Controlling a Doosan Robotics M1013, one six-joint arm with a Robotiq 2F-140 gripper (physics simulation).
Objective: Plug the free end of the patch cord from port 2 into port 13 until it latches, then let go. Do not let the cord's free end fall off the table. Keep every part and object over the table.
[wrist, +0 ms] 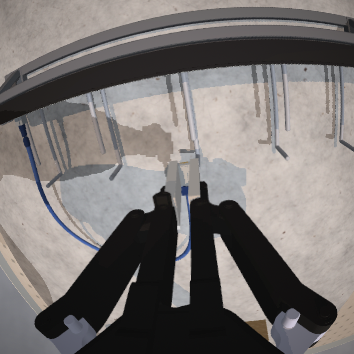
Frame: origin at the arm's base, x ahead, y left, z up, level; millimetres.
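Seen in the pictures: gripper, fingertip midpoint: (185,172).
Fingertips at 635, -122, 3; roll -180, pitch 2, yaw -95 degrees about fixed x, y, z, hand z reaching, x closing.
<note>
Offsets run from my fingertips to a thing's top centre, as dx, dy, dz. "*": to the spot under its first point. Level surfaces: height alone.
The blue patch cord @(* -11, +191, -14) (46,201) hangs from a dark blue plug @(+93, +167, +2) (23,132) below the dark panel at the far left. The cord curves down, passes behind my gripper's left finger and loops up to its free end @(* -18, +3, +3) (185,190), whose blue boot shows between the fingertips. My gripper (185,172) is closed around this free end, near the middle of the view and below the panel's edge. The pale finger pads hide part of the plug. The port openings and their numbers, including port 13, do not show from this angle.
The long dark panel @(+101, -18, +17) (200,52) spans the upper view, with a grey rail along it. Several thin grey rods, one of them a pale rod @(* +52, -15, -26) (189,110) near the fingertips, extend from it over the mottled table top @(dz -81) (295,200). A brown block (258,329) shows partly at the bottom.
</note>
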